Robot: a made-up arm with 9 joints. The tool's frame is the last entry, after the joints. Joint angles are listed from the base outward. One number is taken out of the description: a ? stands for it. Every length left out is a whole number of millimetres.
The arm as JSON. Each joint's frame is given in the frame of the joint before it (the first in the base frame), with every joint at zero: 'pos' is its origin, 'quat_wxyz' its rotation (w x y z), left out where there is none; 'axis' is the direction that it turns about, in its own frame. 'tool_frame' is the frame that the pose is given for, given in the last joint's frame.
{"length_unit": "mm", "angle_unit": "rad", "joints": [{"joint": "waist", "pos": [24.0, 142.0, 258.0], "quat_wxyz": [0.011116, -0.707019, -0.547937, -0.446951], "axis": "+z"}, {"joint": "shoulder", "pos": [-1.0, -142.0, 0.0], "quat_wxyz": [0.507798, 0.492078, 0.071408, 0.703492], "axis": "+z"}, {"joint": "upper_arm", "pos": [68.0, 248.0, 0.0], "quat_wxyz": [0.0, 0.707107, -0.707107, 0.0], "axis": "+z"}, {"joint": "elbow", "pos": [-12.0, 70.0, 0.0], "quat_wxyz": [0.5, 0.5, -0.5, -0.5], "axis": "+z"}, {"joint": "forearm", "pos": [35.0, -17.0, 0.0], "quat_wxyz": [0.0, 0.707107, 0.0, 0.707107], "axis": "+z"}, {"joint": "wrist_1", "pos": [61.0, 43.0, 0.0], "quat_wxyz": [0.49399, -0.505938, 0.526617, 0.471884], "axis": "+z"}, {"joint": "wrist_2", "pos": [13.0, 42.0, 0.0], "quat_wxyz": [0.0, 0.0, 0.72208, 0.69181], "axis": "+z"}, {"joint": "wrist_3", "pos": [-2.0, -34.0, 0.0], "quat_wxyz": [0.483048, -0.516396, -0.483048, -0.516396], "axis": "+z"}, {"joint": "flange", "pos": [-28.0, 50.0, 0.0], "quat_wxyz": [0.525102, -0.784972, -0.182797, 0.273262], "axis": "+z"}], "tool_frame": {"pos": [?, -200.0, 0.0], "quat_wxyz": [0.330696, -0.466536, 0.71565, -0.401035]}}
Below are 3 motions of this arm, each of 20 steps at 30 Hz.
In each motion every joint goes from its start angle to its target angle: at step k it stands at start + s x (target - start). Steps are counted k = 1, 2, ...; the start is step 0. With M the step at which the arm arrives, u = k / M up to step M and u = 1 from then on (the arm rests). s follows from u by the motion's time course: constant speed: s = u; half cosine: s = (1 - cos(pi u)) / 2; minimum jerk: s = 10 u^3 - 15 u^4 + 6 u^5.
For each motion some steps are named. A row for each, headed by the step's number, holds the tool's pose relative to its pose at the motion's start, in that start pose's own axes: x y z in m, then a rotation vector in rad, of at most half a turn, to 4 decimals.
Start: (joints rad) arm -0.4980 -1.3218 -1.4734 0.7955 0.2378 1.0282 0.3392 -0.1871 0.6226
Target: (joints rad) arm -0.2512 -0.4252 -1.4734 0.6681 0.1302 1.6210 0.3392 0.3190 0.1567
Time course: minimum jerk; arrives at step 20
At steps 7, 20:
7: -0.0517 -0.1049 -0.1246 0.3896 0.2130 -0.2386
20: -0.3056 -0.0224 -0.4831 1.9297 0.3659 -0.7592

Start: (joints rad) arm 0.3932 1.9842 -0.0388 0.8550 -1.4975 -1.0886 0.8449 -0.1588 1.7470
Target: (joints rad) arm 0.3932 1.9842 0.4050 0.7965 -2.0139 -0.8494 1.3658 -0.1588 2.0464
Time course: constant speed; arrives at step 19
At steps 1, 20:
1: -0.0004 -0.0043 -0.0064 0.0210 0.0129 -0.0099
20: -0.0600 -0.0905 -0.1131 0.3448 0.2161 -0.3879

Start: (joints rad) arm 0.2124 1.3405 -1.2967 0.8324 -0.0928 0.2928 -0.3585 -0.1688 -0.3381
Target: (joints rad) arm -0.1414 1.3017 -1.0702 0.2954 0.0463 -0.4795 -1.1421 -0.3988 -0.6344
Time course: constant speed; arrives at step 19
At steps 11, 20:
11: -0.1463 -0.0088 0.1090 -0.3033 -0.4573 -0.3599
20: -0.2692 -0.0119 0.1245 -0.3486 -0.8879 -0.5847

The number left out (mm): 56.0
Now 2 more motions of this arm.
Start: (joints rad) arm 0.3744 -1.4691 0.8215 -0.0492 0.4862 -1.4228 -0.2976 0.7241 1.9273
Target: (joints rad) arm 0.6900 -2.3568 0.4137 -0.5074 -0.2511 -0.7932 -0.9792 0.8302 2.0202
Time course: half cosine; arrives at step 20
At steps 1, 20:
1: -0.0002 -0.0020 -0.0006 0.0002 0.0048 -0.0025
20: 0.0635 -0.2155 -0.1306 -0.2516 0.6058 0.1200

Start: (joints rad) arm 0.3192 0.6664 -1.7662 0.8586 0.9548 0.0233 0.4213 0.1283 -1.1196
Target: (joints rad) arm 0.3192 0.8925 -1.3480 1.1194 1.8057 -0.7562 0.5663 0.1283 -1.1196
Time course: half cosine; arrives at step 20
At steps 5, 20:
5: -0.0211 -0.0131 0.0138 -0.1343 -0.0050 -0.1735
20: -0.1820 0.0278 0.0691 -0.6905 -0.1793 -1.2785

